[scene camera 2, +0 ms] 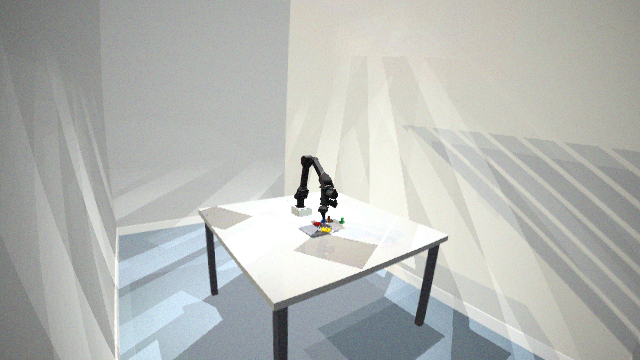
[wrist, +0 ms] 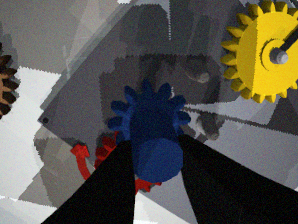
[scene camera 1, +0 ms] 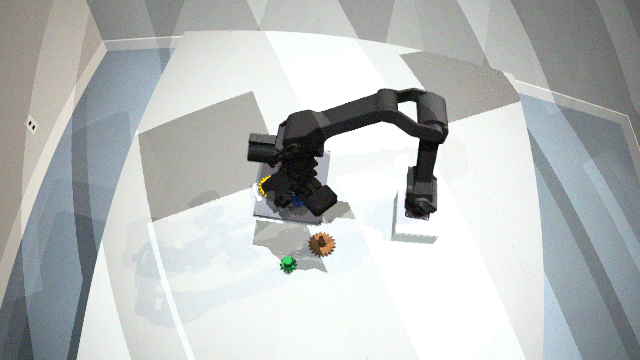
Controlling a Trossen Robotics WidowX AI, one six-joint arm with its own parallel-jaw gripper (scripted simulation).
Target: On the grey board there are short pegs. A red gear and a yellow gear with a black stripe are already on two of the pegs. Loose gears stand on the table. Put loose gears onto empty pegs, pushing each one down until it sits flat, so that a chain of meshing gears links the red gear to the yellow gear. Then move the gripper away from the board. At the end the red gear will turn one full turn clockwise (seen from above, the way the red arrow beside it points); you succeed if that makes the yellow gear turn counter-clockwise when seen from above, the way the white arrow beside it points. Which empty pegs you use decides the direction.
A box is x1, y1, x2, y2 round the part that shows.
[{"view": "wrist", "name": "gripper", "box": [41, 135, 297, 223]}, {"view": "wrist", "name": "blue gear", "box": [108, 79, 189, 182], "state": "held by the gripper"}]
